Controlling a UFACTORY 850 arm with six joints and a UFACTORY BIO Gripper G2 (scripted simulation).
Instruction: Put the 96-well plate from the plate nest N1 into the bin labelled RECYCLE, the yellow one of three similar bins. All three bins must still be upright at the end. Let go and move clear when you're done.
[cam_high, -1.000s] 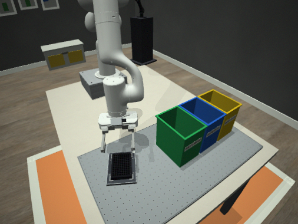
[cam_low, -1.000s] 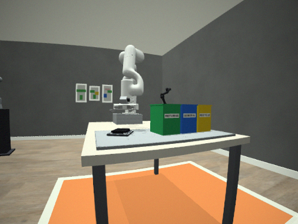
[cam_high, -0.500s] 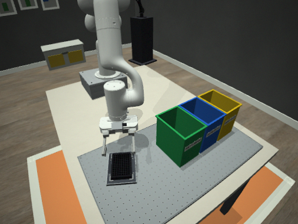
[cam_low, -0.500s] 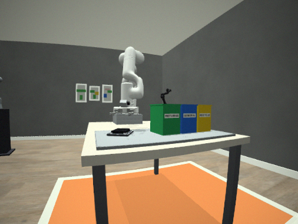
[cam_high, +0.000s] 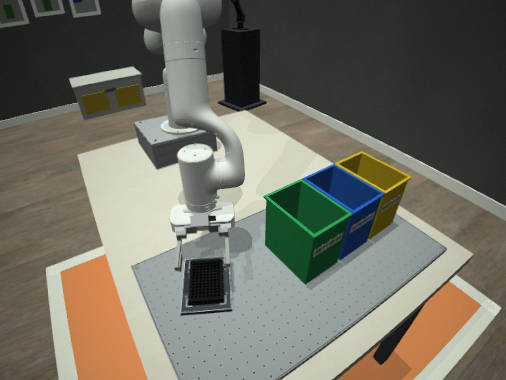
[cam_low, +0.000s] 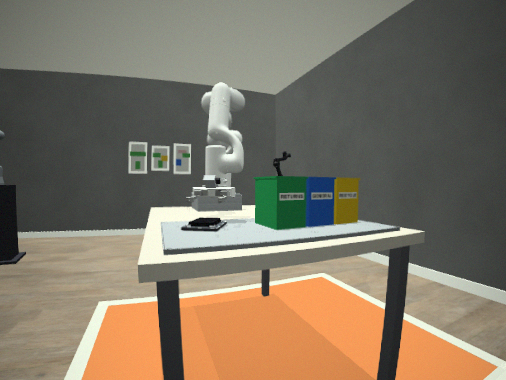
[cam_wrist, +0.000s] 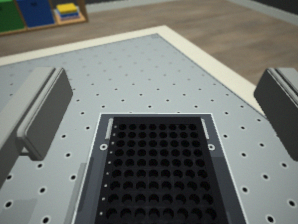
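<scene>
Right now my hand is 8 cm above the black 96-well plate. Round my hand: plate nest N1: 9 cm below; then blue bin: 12 cm ahead, 38 cm to the left, 1 cm below; then green bin: 10 cm ahead, 25 cm to the left, 1 cm below.
</scene>
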